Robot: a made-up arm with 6 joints. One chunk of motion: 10 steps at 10 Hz.
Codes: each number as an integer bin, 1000 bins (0 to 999) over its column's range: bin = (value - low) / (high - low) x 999, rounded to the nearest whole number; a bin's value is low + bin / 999 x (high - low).
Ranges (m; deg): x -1.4..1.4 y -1.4..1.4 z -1.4..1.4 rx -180..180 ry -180..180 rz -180..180
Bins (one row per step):
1: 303 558 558 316 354 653
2: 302 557 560 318 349 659
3: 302 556 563 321 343 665
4: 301 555 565 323 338 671
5: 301 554 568 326 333 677
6: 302 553 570 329 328 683
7: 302 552 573 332 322 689
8: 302 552 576 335 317 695
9: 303 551 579 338 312 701
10: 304 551 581 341 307 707
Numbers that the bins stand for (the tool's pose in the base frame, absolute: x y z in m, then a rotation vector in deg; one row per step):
1: -0.5508 0.1640 0.1640 -66.13 -52.43 55.32
2: -0.5536 0.1612 0.1696 -65.41 -54.23 57.48
3: -0.5536 0.1584 0.1780 -64.32 -56.40 59.64
4: -0.5564 0.1556 0.1836 -63.60 -58.20 61.80
5: -0.5564 0.1528 0.1920 -62.52 -60.00 63.96
6: -0.5536 0.1499 0.1976 -61.44 -61.80 66.13
7: -0.5536 0.1471 0.2060 -60.36 -63.96 68.29
8: -0.5536 0.1471 0.2144 -59.28 -65.77 70.45
9: -0.5508 0.1443 0.2228 -58.20 -67.57 72.61
10: -0.5479 0.1443 0.2284 -57.12 -69.37 74.77

